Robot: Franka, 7 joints.
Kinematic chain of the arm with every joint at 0, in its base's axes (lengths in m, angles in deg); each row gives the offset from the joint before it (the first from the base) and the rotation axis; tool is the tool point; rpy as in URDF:
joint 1: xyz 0 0 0.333 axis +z
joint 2: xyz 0 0 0 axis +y
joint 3: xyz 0 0 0.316 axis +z
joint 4: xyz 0.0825 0 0 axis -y
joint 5: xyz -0.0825 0 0.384 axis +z
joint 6: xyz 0 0 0 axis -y
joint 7: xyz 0.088 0 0 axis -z
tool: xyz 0 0 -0.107 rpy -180 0 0
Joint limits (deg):
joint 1: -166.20..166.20
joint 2: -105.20..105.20
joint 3: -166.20..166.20
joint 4: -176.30..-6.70
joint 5: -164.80..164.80
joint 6: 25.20..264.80
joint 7: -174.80..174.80
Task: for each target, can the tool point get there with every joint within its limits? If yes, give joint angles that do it. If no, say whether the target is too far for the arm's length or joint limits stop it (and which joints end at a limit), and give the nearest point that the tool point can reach.
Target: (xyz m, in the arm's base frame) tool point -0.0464 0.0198 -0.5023
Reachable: no: joint limits stop it (at a limit: joint 2) | nearest point -0.1008 0.0430 -0.3315 | short by 0.181 m
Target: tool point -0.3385 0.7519 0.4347
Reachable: yes | joints 126.81 86.88 -134.79 -19.77 -87.46 178.68 -20.83
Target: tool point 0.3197 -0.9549 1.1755
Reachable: no: too far | nearest point 0.2089 -0.6239 0.8835 | short by 0.455 m
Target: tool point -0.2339 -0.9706 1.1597
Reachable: no: too far | nearest point -0.1548 -0.6424 0.8801 | short by 0.438 m
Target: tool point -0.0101 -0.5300 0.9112
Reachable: yes | joints 10.35 -30.18 -69.84 -73.33 -45.93 145.46 91.21
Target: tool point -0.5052 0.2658 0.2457
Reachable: yes | joints -140.17 53.36 -73.07 -129.84 -26.10 178.72 110.18
